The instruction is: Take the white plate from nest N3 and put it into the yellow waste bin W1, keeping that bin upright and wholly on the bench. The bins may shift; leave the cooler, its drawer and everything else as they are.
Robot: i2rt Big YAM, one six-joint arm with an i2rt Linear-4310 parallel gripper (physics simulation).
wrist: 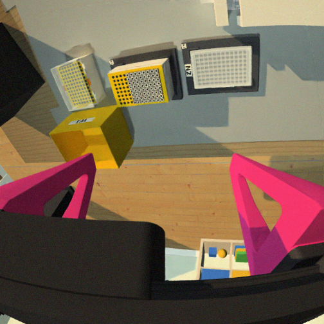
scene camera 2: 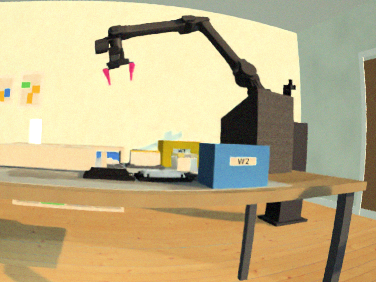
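Seen in the pictures: gripper, between the fingertips: [scene camera 2: 120, 82]; arm's base, origin of its link: [scene camera 2: 259, 99].
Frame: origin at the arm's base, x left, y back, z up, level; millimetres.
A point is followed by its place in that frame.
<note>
My gripper [scene camera 2: 120, 82] @(x -154, y -581, z 46 mm) [wrist: 162, 160] is open and empty, high above the bench, its pink fingers pointing down. The yellow waste bin W1 [scene camera 2: 166, 152] @(x -249, y -341, z -249 mm) [wrist: 122, 135] stands upright on the bench, lower left in the wrist view beyond the left fingertip. In the scene view a pale plate [scene camera 2: 165, 173] @(x 241, y -448, z -292 mm) sits low in a dark nest left of the blue bin; its nest label cannot be read. In the wrist view a white plate [wrist: 222, 67] lies in the dark nest labelled N2 [wrist: 255, 65]. No N3 label is readable in either view.
A blue bin W2 [scene camera 2: 210, 167] @(x 364, y -350, z -260 mm) stands at the front right. A yellow-topped tip box [scene camera 2: 145, 158] @(x -146, y -453, z -273 mm) [wrist: 142, 85] and a clear box with yellow tips [wrist: 77, 85] stand near W1. Another dark nest [scene camera 2: 107, 174] @(x 239, y -628, z -301 mm) is at the front. A long beige box [scene camera 2: 50, 156] @(x 105, y -843, z -265 mm) [wrist: 285, 12] lies beyond.
</note>
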